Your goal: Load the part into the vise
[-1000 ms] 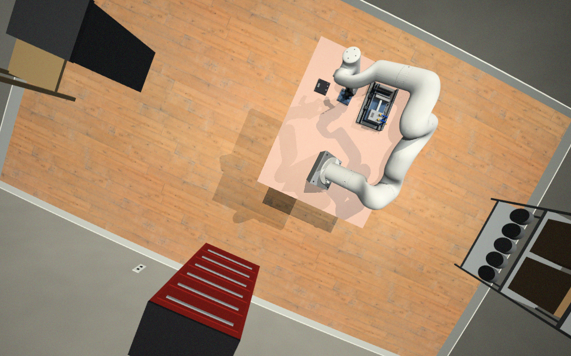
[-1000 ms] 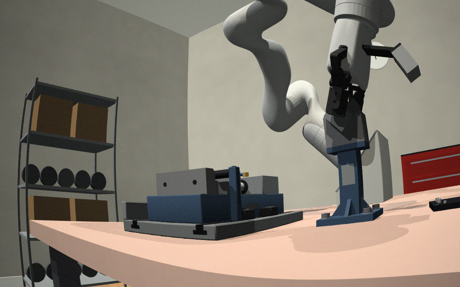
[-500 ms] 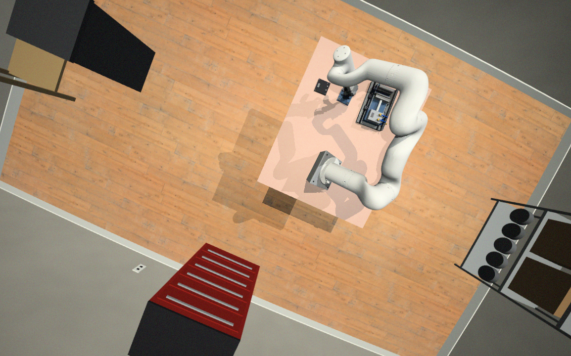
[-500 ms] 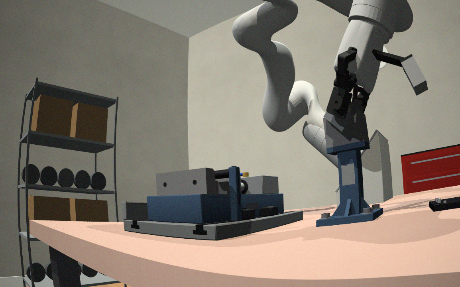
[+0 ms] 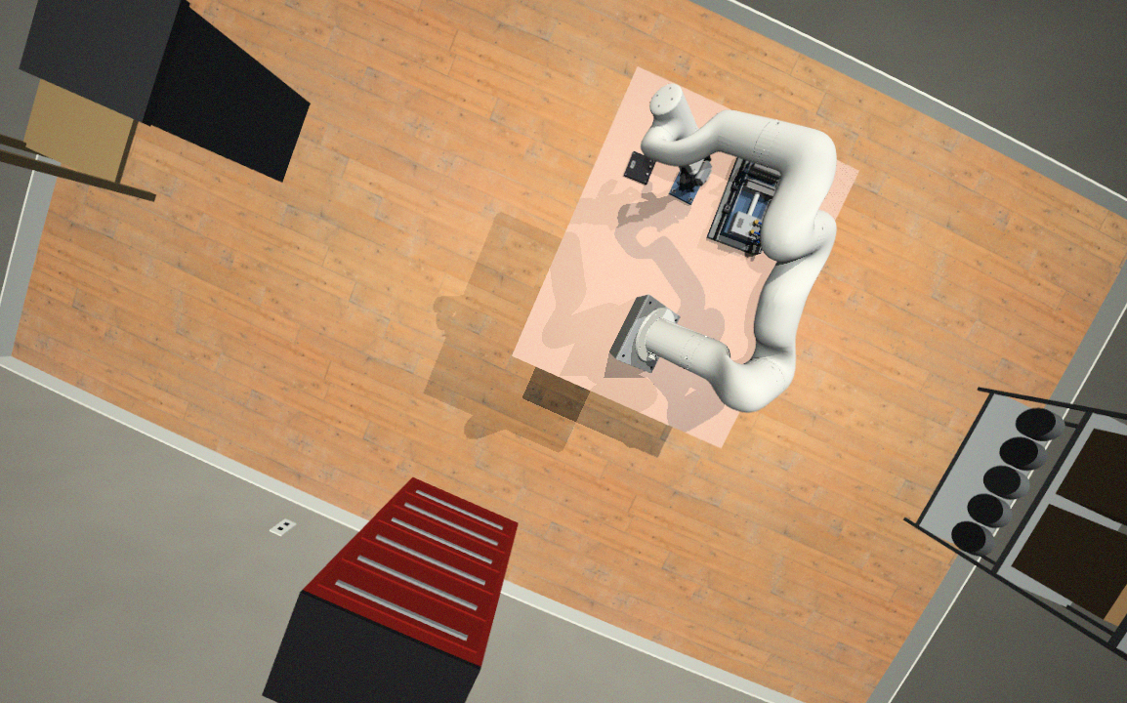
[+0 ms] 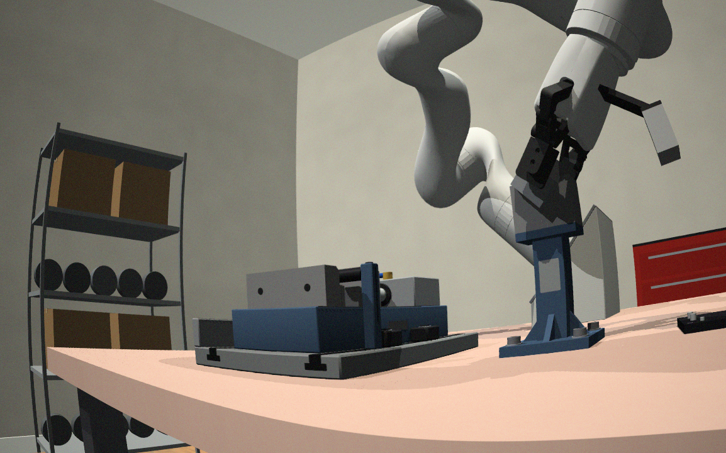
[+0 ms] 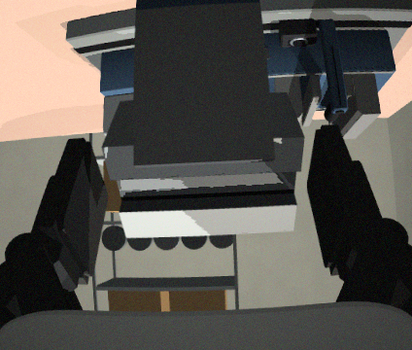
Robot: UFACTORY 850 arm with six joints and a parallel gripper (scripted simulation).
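My hand is right at the part. The rest, counted from my hand: cylinder rod 10 mm ahead, 230 mm to the right, 90 mm below; black infeed plate 170 mm to the left, 160 mm below; work stop rod 100 mm ahead, 180 mm to the right, 70 mm below.
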